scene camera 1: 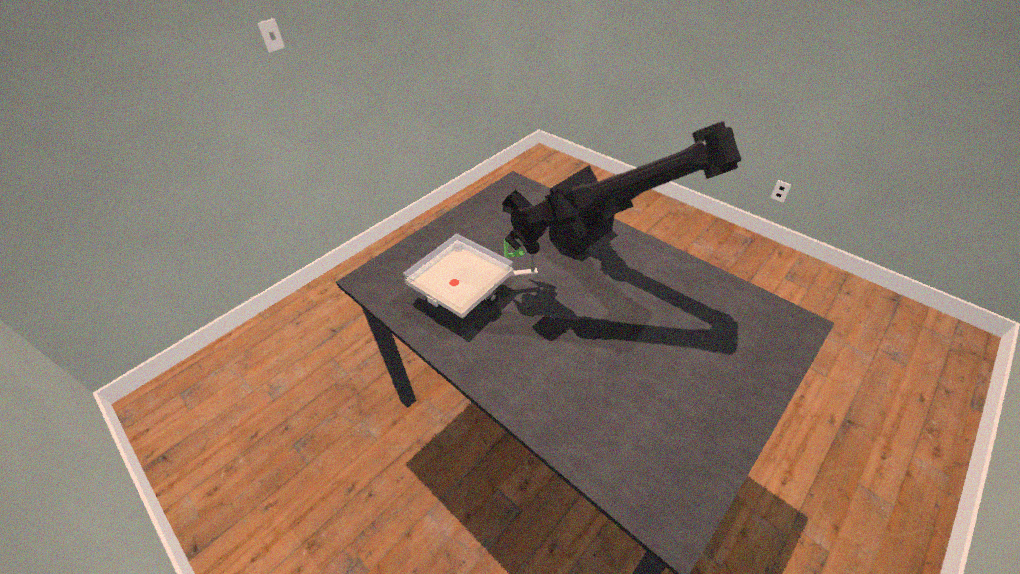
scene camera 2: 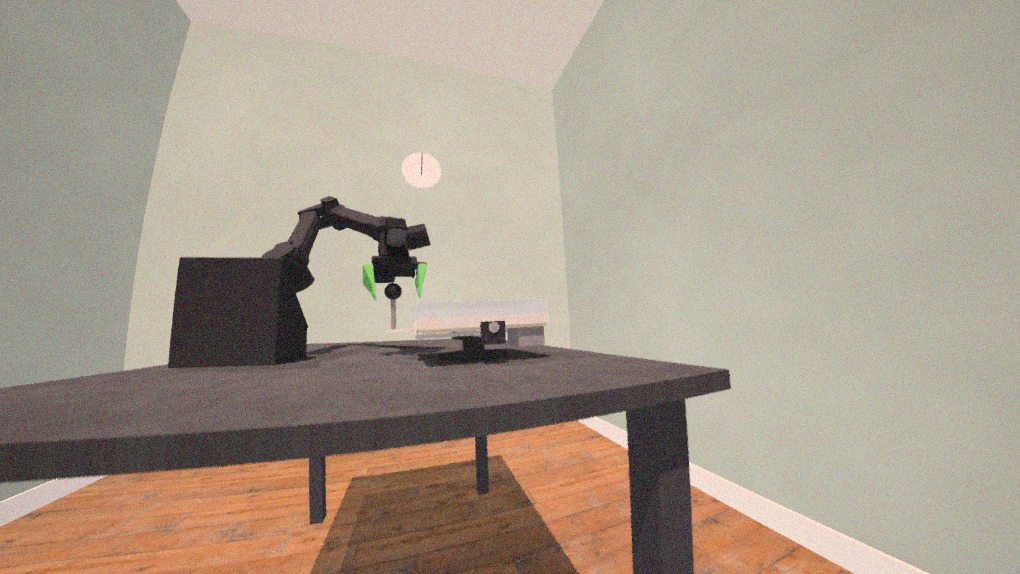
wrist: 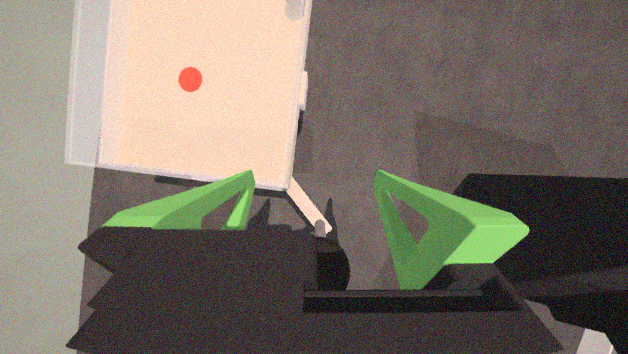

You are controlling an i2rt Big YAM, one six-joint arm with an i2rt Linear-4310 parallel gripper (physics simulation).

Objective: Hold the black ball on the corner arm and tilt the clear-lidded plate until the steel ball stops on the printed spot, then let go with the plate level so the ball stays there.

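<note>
The clear-lidded plate (scene camera 1: 479, 269) (wrist: 230, 125) stands raised above the table and looks close to level. Its red printed spot (scene camera 1: 454, 282) (wrist: 190, 79) is uncovered. The steel ball (wrist: 294, 9) shows as a grey shape near a plate corner at the top of the wrist view, away from the spot. A pale corner arm (scene camera 1: 524, 272) (wrist: 306, 201) carries a thin post (scene camera 2: 393, 314) with the black ball (scene camera 1: 532, 247) (scene camera 2: 393, 291) (wrist: 334, 265) on top. My gripper (scene camera 2: 397, 296) (wrist: 314, 176) is open, pointing down, its green fingers on either side of the black ball, holding nothing.
The plate's mount, with a dark block (scene camera 2: 492, 332), sits under the plate on the dark table (scene camera 1: 641, 399) (scene camera 2: 370, 399). The arm's large dark base box (scene camera 2: 224, 311) stands on the table beside it. The arm casts shadows over the table top.
</note>
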